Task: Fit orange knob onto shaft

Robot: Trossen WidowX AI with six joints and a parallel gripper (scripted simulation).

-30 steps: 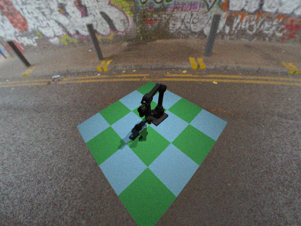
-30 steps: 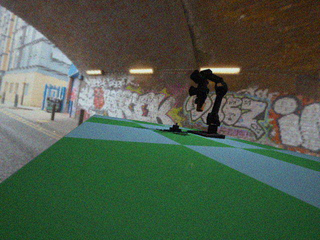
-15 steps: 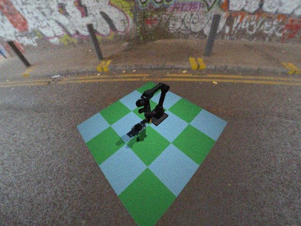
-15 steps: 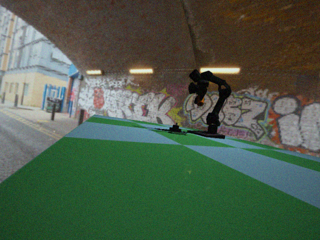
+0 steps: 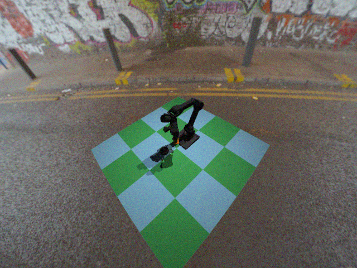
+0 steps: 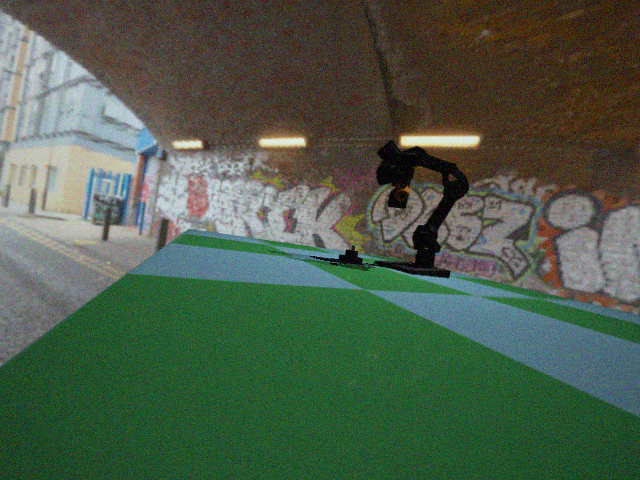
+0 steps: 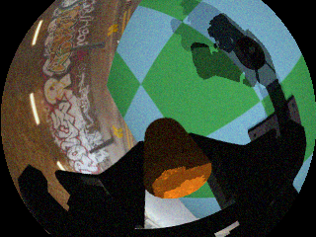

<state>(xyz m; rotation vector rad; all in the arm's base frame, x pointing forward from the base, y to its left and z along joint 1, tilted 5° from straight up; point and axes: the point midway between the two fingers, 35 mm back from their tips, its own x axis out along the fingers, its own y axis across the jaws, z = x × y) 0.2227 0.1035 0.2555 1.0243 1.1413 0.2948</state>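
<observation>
Now: gripper tip 50 mm short of the dark round pedestal, 150 mm to the left of it and 210 mm above it. Also, from my gripper tip: orange knob 10 mm behind, 20 mm to the right, 20 mm above.
</observation>
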